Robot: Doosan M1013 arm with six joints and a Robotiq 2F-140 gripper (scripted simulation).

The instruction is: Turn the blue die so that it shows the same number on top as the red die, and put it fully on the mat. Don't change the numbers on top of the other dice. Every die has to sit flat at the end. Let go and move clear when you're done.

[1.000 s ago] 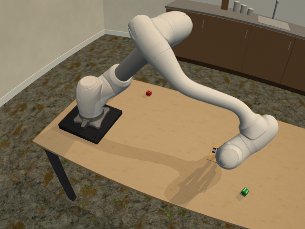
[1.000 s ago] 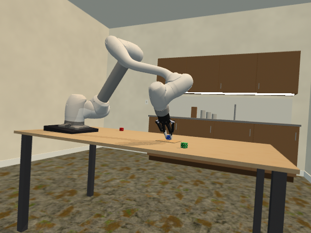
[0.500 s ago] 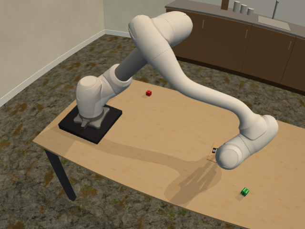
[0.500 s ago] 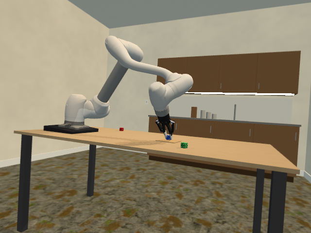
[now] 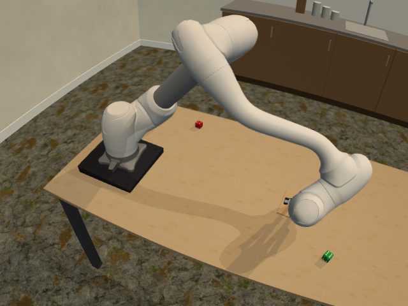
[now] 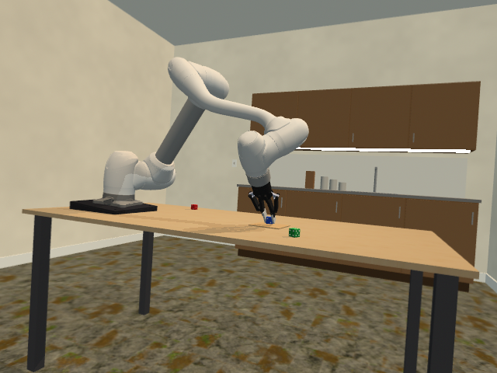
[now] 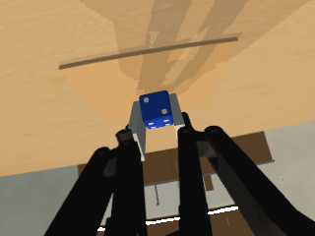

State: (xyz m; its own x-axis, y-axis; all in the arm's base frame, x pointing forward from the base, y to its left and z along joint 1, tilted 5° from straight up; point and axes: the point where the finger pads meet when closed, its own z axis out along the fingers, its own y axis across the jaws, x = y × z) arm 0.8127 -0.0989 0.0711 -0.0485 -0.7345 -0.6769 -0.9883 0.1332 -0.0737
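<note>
Right now my hand is 20 mm to the right of the blue die and 20 mm above it. From my hand the other things lie so: green die: 220 mm to the right, 130 mm ahead, 30 mm below; red die: 540 mm behind, 450 mm to the left, 30 mm below; mat: 40 mm below, 20 mm to the left.
</note>
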